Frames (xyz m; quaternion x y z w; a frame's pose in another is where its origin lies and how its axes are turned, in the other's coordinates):
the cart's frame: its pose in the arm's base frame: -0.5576 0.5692 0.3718 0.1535 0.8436 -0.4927 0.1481
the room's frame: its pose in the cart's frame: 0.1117 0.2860 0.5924 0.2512 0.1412 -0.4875 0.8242
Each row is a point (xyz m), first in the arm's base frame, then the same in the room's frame.
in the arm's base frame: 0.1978 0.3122 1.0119
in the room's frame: 0.2000 -1.3527 -0.1491
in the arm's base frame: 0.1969 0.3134 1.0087
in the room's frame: 0.1989 -1.3495 -0.1504
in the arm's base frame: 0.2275 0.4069 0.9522
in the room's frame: 0.1529 -1.3192 -0.2495
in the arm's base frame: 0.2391 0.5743 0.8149
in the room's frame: 0.0826 -1.2101 -0.4232
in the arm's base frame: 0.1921 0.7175 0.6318
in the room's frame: 0.0273 -1.0301 -0.5673
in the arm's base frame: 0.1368 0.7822 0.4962
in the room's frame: -0.0030 -0.8861 -0.6305
